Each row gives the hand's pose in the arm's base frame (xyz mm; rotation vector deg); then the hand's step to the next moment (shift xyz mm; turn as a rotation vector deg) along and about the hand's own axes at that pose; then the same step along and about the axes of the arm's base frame.
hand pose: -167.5 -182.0 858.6 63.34 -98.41 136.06
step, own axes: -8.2 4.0 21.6 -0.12 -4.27 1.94
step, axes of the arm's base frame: 16.0 -16.5 -4.5 2.80 0.13 3.76
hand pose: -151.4 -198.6 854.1 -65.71 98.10 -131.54
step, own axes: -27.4 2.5 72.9 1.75 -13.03 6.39
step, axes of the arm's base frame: 61.5 -47.1 -8.5 7.29 -0.95 12.63
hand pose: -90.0 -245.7 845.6 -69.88 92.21 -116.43
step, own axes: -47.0 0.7 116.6 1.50 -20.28 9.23
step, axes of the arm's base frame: 115.3 -46.7 -18.3 11.56 -0.19 19.11
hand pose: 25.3 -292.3 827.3 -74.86 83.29 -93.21
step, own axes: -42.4 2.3 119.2 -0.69 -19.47 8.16
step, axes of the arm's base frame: 124.1 -7.6 -23.4 11.19 2.00 17.80
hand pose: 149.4 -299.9 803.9 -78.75 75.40 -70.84
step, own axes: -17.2 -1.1 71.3 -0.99 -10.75 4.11
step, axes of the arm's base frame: 71.2 13.3 -11.7 5.81 1.73 9.83
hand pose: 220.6 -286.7 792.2 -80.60 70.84 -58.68
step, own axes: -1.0 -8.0 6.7 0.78 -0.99 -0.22
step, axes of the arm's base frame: 7.8 2.0 6.7 0.07 -0.78 1.01
